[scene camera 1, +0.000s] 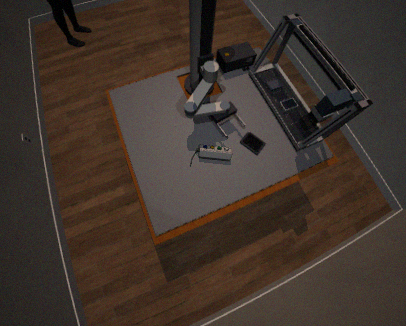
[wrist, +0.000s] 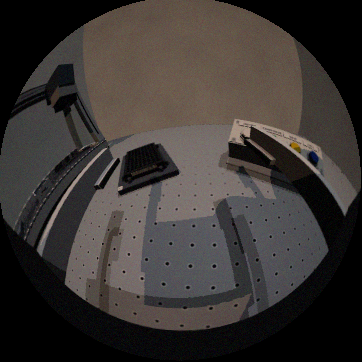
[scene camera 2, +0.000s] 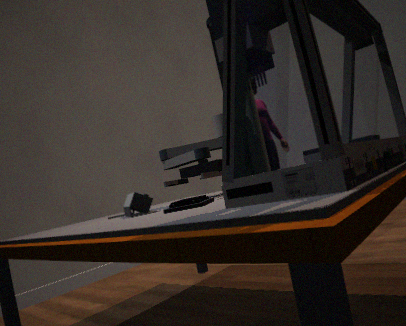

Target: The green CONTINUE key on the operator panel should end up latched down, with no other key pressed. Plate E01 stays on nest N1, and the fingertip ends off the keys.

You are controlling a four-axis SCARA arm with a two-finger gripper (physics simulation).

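The operator panel [scene camera 1: 215,154] [scene camera 2: 137,204] [wrist: 241,126] is a pale box on the table. Its green key [scene camera 1: 219,148] shows small in scene camera 1; whether it is latched cannot be told. In the wrist view the right finger hides the green key's place, while the yellow key [wrist: 295,147] and blue key [wrist: 313,157] show beyond the finger. A black gridded plate [scene camera 1: 253,142] [wrist: 144,159] sits on a dark nest base [wrist: 169,173] beside the panel; its label is unreadable. My gripper [scene camera 1: 235,130] [scene camera 2: 193,179] [wrist: 179,138] is wide open and empty, above the table, off the keys.
A gantry frame [scene camera 1: 327,56] [scene camera 2: 312,85] stands over a long dark bed at the table's right side in scene camera 1. A dark box [scene camera 1: 236,56] stands near the arm's column [scene camera 1: 195,42]. A cable [scene camera 1: 193,158] leaves the panel's left end. A person's legs [scene camera 1: 65,22] show beyond the table.
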